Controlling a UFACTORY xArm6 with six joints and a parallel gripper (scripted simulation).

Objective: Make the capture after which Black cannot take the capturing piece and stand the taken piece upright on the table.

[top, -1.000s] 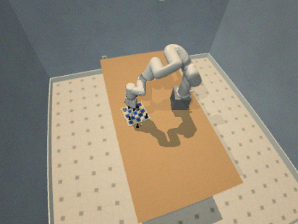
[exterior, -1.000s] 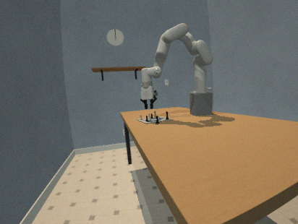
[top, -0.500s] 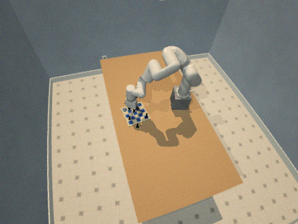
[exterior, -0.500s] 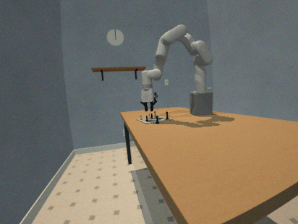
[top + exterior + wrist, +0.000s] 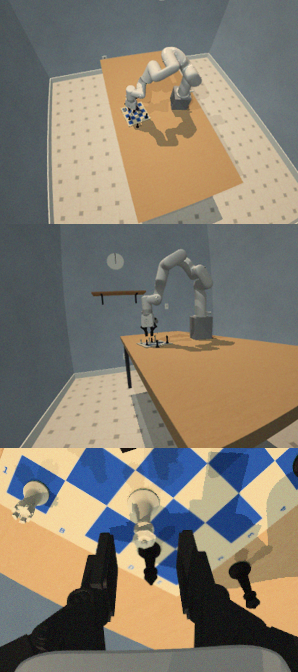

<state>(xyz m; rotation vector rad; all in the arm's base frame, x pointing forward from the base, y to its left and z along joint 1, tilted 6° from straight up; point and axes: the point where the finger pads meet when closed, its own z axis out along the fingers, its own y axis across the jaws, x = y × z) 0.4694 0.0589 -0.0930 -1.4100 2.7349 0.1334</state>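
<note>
Now: the white piece 5 cm below my hand. Also, from my hand: black piece: 6 cm below, 4 cm to the left, 3 cm ahead; chessboard: 8 cm below, 3 cm behind, 1 cm to the right.
</note>
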